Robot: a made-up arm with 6 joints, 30 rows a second.
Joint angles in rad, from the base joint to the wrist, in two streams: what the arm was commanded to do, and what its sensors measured. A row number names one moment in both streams.
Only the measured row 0 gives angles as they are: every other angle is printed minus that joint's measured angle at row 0.
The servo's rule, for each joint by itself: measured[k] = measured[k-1] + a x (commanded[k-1-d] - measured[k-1]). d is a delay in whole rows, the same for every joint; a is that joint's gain. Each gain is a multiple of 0.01, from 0.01 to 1. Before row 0 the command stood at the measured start. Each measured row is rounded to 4 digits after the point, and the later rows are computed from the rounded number. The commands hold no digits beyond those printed.
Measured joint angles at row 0: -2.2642, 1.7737, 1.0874, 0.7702, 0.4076, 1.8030
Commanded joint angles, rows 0 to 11: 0.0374, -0.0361, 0.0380, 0.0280, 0.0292, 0.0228; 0.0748, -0.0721, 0.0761, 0.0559, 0.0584, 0.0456; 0.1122, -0.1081, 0.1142, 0.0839, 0.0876, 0.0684; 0.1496, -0.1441, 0.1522, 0.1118, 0.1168, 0.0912; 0.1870, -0.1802, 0.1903, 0.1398, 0.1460, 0.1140; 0.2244, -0.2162, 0.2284, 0.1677, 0.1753, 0.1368; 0.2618, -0.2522, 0.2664, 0.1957, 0.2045, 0.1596; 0.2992, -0.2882, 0.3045, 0.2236, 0.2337, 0.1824; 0.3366, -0.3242, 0.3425, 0.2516, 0.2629, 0.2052; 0.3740, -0.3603, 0.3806, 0.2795, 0.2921, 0.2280; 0.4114, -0.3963, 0.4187, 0.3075, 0.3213, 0.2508; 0.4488, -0.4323, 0.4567, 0.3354, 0.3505, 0.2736
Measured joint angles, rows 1 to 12: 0.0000, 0.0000, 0.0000, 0.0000, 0.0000, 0.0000; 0.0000, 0.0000, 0.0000, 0.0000, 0.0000, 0.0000; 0.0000, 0.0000, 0.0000, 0.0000, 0.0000, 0.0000; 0.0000, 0.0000, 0.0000, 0.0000, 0.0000, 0.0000; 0.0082, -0.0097, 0.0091, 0.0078, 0.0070, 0.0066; 0.0229, -0.0265, 0.0252, 0.0213, 0.0193, 0.0179; 0.0425, -0.0485, 0.0466, 0.0388, 0.0357, 0.0325; 0.0661, -0.0743, 0.0719, 0.0592, 0.0552, 0.0495; 0.0927, -0.1029, 0.1003, 0.0818, 0.0770, 0.0682; 0.1217, -0.1335, 0.1310, 0.1059, 0.1006, 0.0881; 0.1525, -0.1655, 0.1635, 0.1310, 0.1255, 0.1088; 0.1848, -0.1986, 0.1973, 0.1569, 0.1515, 0.1301
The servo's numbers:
d 4
a 0.22 0.27 0.24 0.28 0.24 0.29

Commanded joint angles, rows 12 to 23: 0.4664, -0.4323, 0.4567, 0.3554, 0.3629, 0.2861; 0.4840, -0.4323, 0.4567, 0.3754, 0.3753, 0.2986; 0.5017, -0.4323, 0.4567, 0.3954, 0.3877, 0.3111; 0.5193, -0.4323, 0.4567, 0.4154, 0.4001, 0.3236; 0.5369, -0.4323, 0.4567, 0.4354, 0.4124, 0.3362; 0.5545, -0.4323, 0.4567, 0.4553, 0.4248, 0.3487; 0.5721, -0.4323, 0.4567, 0.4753, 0.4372, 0.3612; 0.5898, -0.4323, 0.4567, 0.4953, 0.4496, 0.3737; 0.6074, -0.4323, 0.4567, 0.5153, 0.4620, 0.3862; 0.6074, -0.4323, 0.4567, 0.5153, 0.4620, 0.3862; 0.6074, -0.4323, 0.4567, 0.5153, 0.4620, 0.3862; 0.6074, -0.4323, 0.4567, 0.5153, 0.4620, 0.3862
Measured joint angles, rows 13 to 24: 0.2182, -0.2325, 0.2321, 0.1834, 0.1782, 0.1519; 0.2525, -0.2670, 0.2677, 0.2103, 0.2055, 0.1740; 0.2875, -0.3019, 0.3039, 0.2375, 0.2333, 0.1963; 0.3230, -0.3371, 0.3406, 0.2649, 0.2614, 0.2187; 0.3545, -0.3628, 0.3685, 0.2902, 0.2858, 0.2382; 0.3830, -0.3816, 0.3897, 0.3141, 0.3073, 0.2557; 0.4091, -0.3953, 0.4058, 0.3369, 0.3266, 0.2718; 0.4333, -0.4053, 0.4180, 0.3589, 0.3442, 0.2868; 0.4561, -0.4126, 0.4273, 0.3803, 0.3606, 0.3011; 0.4777, -0.4179, 0.4344, 0.4013, 0.3760, 0.3149; 0.4985, -0.4218, 0.4398, 0.4220, 0.3907, 0.3283; 0.5186, -0.4246, 0.4439, 0.4425, 0.4048, 0.3415
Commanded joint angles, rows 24 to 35: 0.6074, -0.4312, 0.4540, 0.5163, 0.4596, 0.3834; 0.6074, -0.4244, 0.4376, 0.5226, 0.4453, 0.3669; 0.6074, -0.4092, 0.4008, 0.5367, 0.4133, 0.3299; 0.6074, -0.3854, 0.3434, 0.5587, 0.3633, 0.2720; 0.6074, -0.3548, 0.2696, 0.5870, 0.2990, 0.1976; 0.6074, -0.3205, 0.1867, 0.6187, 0.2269, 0.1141; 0.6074, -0.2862, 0.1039, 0.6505, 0.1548, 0.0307; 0.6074, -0.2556, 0.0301, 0.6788, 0.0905, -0.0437; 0.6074, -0.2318, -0.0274, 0.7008, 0.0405, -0.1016; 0.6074, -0.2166, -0.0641, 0.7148, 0.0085, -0.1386; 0.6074, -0.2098, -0.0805, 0.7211, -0.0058, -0.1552; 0.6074, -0.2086, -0.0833, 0.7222, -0.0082, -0.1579
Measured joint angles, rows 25 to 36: 0.5381, -0.4267, 0.4470, 0.4629, 0.4185, 0.3545; 0.5533, -0.4282, 0.4493, 0.4776, 0.4289, 0.3637; 0.5652, -0.4293, 0.4511, 0.4882, 0.4368, 0.3702; 0.5745, -0.4301, 0.4524, 0.4958, 0.4428, 0.3748; 0.5817, -0.4304, 0.4528, 0.5015, 0.4468, 0.3773; 0.5874, -0.4288, 0.4492, 0.5074, 0.4464, 0.3743; 0.5918, -0.4235, 0.4376, 0.5156, 0.4385, 0.3614; 0.5952, -0.4132, 0.4150, 0.5277, 0.4205, 0.3355; 0.5979, -0.3974, 0.3801, 0.5443, 0.3913, 0.2955; 0.6000, -0.3766, 0.3337, 0.5651, 0.3518, 0.2429; 0.6016, -0.3522, 0.2785, 0.5890, 0.3045, 0.1814; 0.6029, -0.3261, 0.2189, 0.6141, 0.2531, 0.1161
